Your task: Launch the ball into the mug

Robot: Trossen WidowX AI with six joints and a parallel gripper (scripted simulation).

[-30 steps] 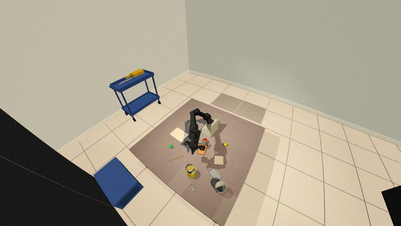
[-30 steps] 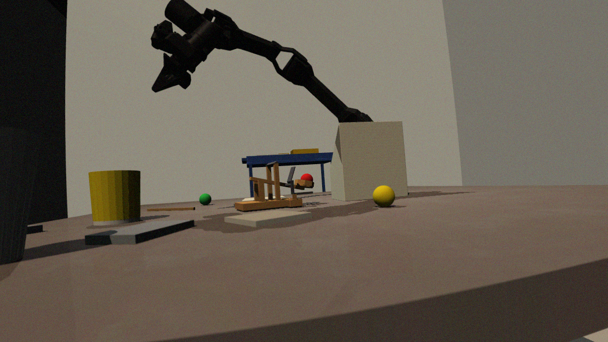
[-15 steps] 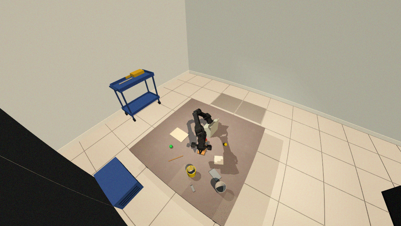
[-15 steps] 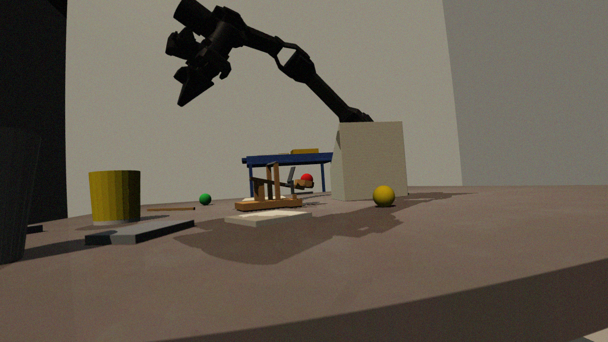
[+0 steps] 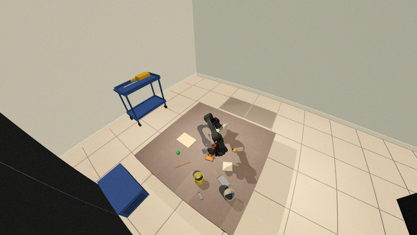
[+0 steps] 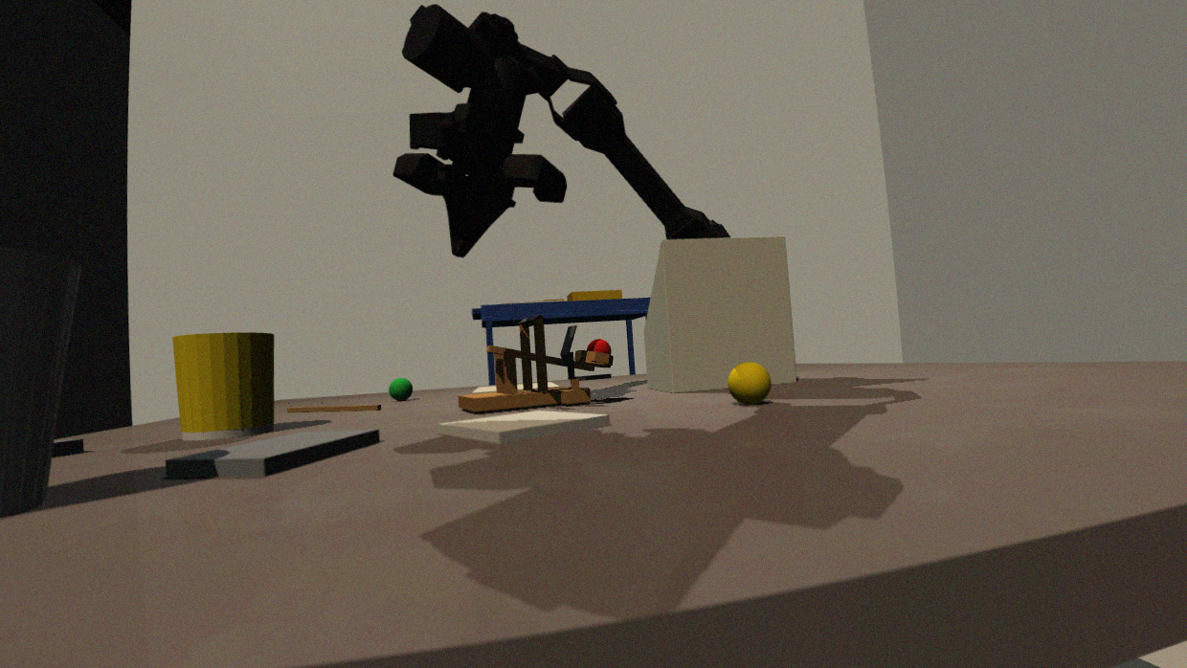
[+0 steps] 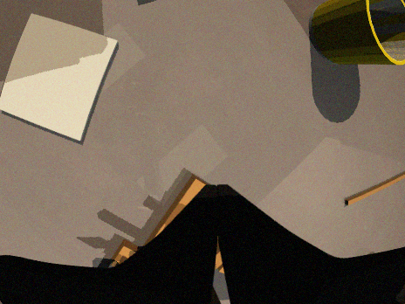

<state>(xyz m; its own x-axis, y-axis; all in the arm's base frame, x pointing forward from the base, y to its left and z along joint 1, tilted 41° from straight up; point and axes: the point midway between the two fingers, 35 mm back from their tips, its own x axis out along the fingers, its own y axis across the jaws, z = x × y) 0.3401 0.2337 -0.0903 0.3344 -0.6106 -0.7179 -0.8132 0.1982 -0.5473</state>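
Right now the red ball is 150 mm to the right of my gripper tip, 150 mm behind it and 100 mm below it. The rest, counted from my gripper tip: yellow mug: 240 mm ahead, 140 mm below, 10 mm to the right; then wooden catapult: 110 mm to the right, 110 mm below, 90 mm behind; then grey slab: 180 mm to the left, 160 mm below, 100 mm ahead.
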